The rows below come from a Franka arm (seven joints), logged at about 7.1 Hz.
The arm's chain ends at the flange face. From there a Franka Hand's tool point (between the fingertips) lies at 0.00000 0.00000 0.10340 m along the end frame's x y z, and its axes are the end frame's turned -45 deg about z.
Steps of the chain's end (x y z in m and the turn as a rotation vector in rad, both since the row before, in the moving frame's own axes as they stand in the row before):
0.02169, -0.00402, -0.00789, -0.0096, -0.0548, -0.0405
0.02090, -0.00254, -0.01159, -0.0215, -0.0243, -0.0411
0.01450, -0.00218, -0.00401, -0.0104, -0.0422, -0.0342
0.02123, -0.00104, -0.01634, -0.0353, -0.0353, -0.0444
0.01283, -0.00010, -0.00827, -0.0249, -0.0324, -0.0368
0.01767, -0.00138, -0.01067, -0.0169, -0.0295, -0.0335
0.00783, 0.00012, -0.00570, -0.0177, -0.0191, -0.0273
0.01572, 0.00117, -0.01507, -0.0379, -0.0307, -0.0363
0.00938, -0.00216, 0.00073, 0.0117, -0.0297, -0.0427
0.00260, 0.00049, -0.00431, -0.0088, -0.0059, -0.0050
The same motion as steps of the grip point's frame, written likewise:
0.01341, 0.00929, -0.00805, 0.0320, -0.0455, -0.0405
0.01322, 0.01285, -0.01164, 0.0020, -0.0324, -0.0411
0.00791, 0.00645, -0.00411, 0.0225, -0.0372, -0.0342
0.01059, 0.01439, -0.01647, 0.0000, -0.0499, -0.0444
0.00495, 0.00853, -0.00836, 0.0053, -0.0405, -0.0368
0.01006, 0.01065, -0.01073, 0.0089, -0.0328, -0.0335
0.00276, 0.00556, -0.00574, 0.0010, -0.0260, -0.0273
0.00529, 0.01256, -0.01519, -0.0051, -0.0485, -0.0363
0.00678, 0.00211, 0.00068, 0.0293, -0.0127, -0.0427
0.00042, 0.00240, -0.00432, -0.0021, -0.0104, -0.0050

